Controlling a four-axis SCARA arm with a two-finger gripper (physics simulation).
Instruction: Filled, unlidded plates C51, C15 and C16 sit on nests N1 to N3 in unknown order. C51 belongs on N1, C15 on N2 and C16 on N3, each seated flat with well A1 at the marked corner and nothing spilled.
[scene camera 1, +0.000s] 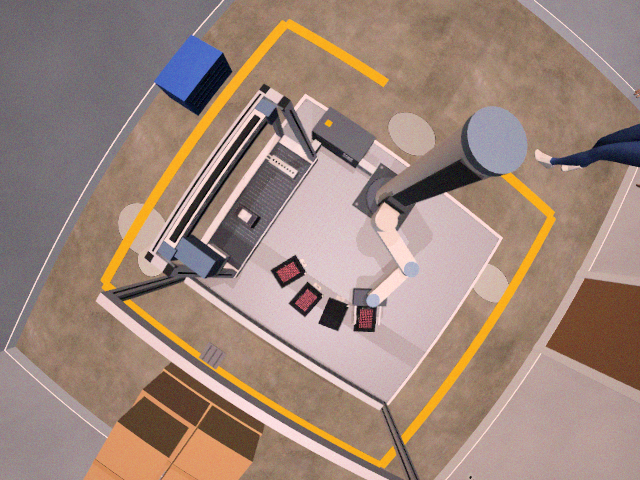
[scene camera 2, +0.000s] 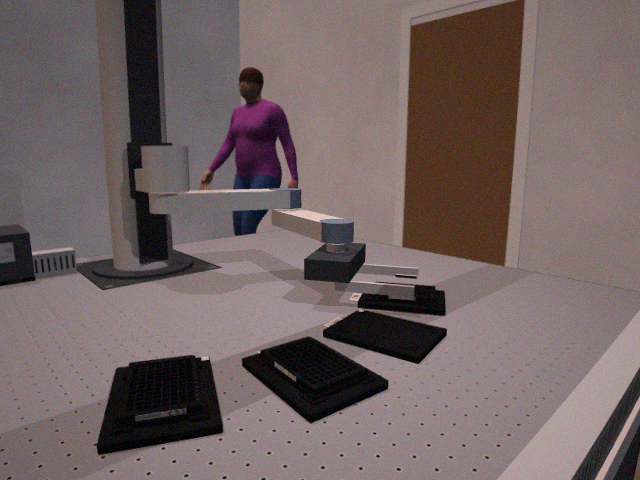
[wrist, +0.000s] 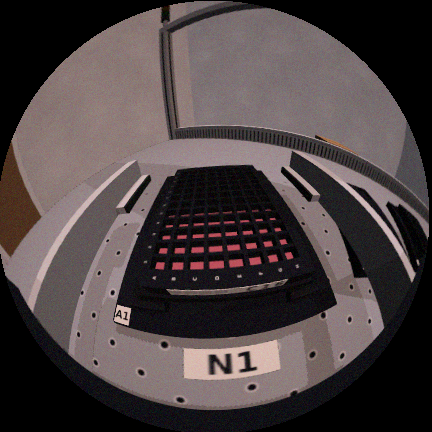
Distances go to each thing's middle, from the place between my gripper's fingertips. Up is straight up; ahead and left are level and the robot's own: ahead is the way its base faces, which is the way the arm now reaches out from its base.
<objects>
I see my gripper 3 cm above the plate C16 (scene camera 2: 423, 294), 2 cm past it and 1 cm to the left of it. Round my hand: nest N2 (scene camera 2: 284, 390): 35 cm to the right, 8 cm ahead, 4 cm below; then nest N1 (scene camera 2: 380, 305): 4 cm below, 2 cm behind, 1 cm to the right; then out nest (scene camera 2: 380, 333): 17 cm to the right, 6 cm ahead, 4 cm below.
</objects>
